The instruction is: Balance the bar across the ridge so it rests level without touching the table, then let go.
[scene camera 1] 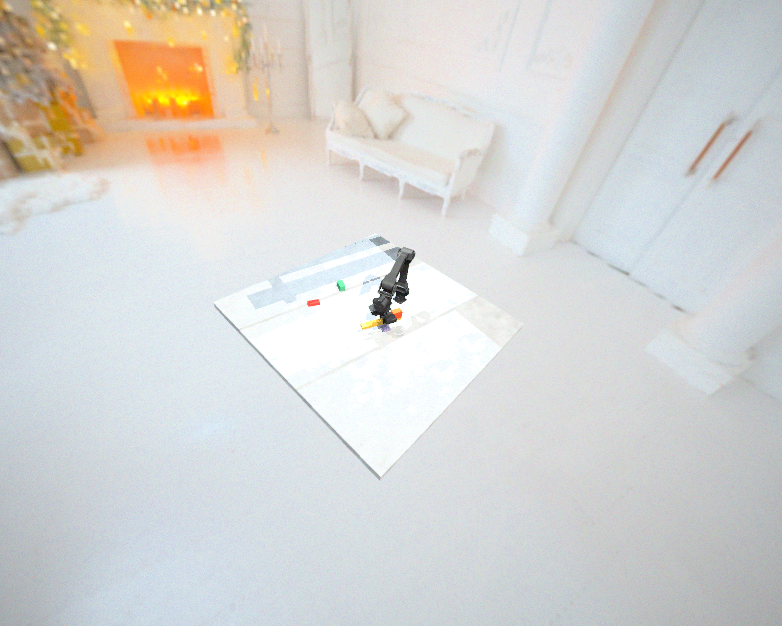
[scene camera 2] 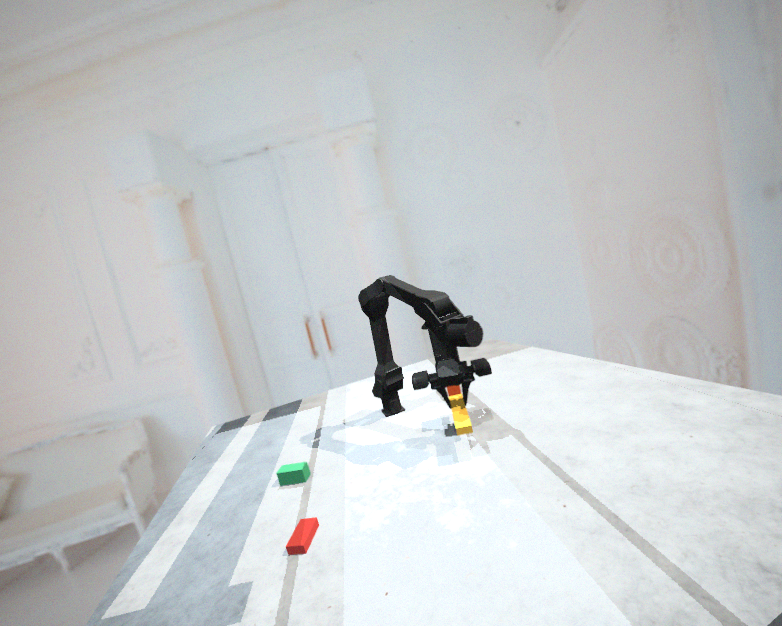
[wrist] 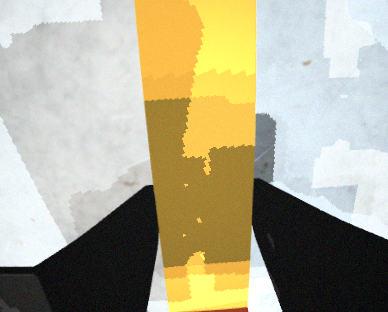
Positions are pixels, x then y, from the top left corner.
Labels:
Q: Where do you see a bar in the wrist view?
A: At 198, 72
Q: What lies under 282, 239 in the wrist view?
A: My gripper.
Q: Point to a red block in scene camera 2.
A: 301, 539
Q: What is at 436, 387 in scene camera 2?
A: My gripper.

